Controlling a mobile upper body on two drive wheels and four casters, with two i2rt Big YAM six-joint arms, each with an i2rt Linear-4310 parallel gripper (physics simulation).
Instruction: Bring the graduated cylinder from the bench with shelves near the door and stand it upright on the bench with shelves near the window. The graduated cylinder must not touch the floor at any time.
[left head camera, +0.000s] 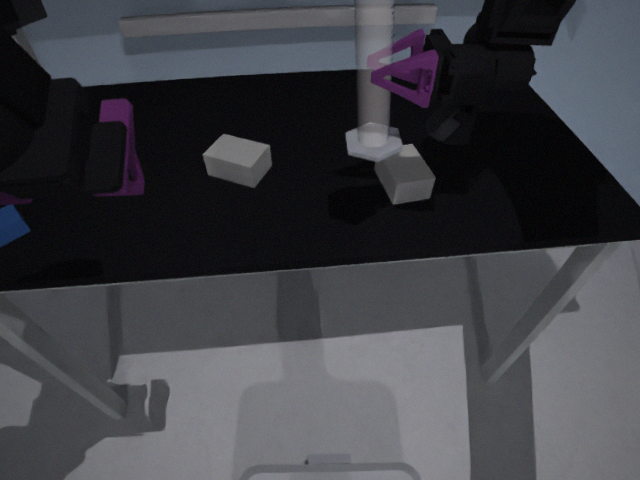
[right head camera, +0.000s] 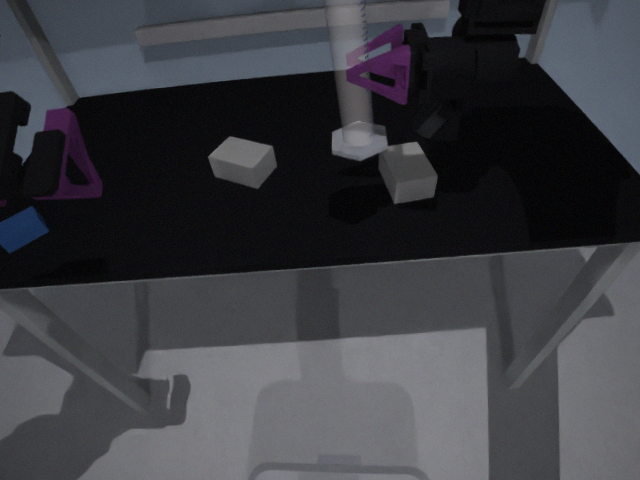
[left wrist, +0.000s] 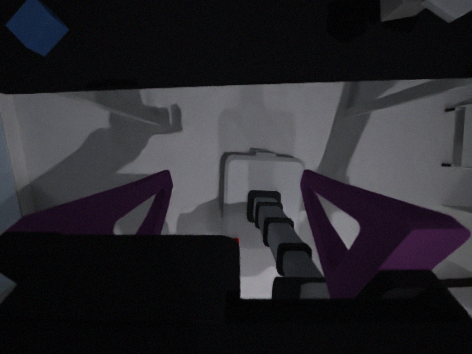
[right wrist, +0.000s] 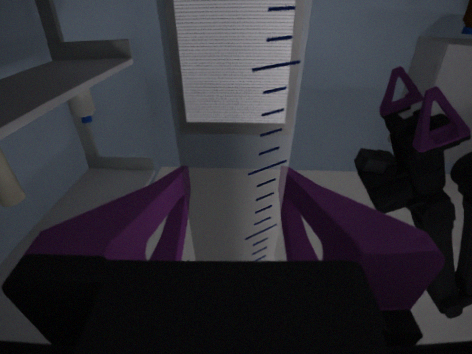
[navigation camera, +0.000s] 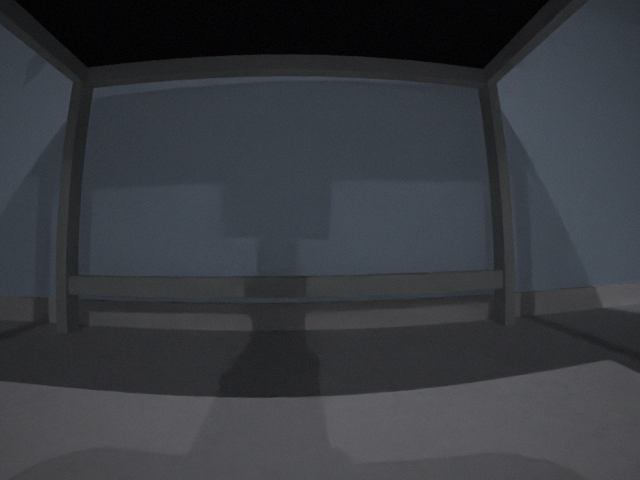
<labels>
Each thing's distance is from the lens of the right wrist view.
my left gripper (right wrist: 412, 77): 45 cm
my right gripper (right wrist: 234, 176): 13 cm
graduated cylinder (right wrist: 234, 81): 8 cm
</labels>
